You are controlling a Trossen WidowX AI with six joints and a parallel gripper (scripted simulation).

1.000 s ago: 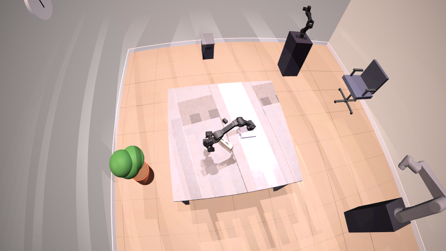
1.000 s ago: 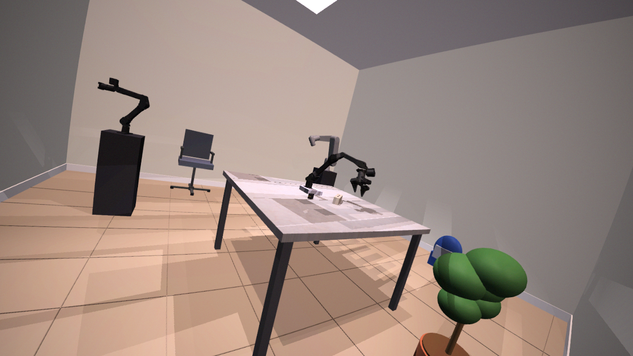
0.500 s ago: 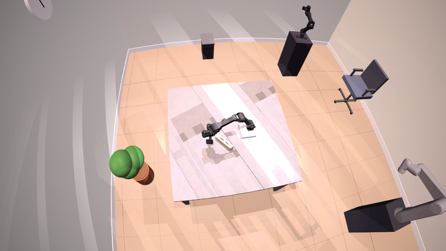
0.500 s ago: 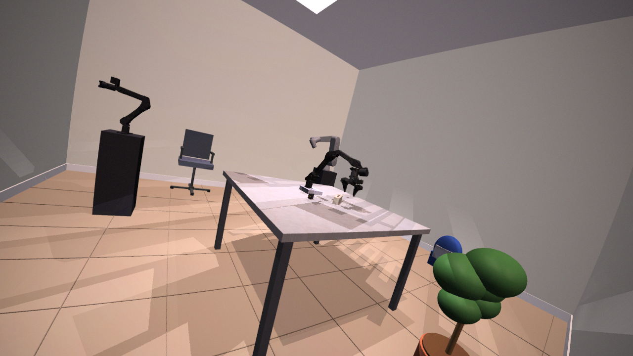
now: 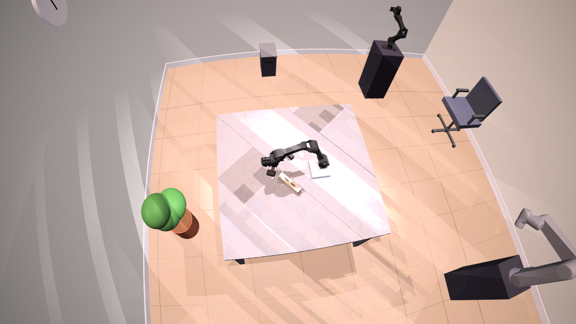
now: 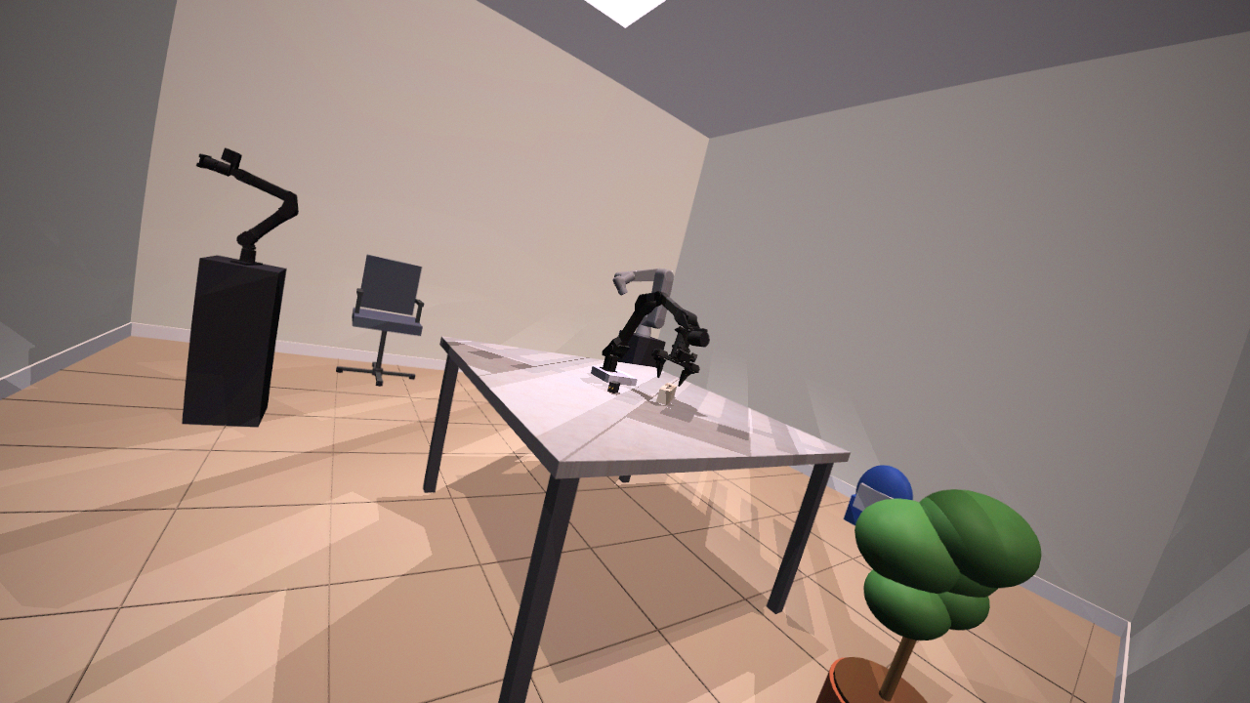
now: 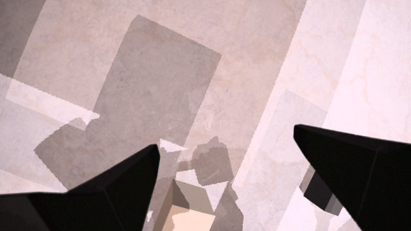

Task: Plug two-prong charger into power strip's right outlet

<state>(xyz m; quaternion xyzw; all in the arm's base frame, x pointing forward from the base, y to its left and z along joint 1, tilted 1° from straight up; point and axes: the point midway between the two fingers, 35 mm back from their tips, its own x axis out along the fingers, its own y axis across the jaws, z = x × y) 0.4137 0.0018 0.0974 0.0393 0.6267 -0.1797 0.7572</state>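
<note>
Right now my gripper tip is 17 cm past the two-prong charger, 13 cm to the left of it and 8 cm above it.
</note>
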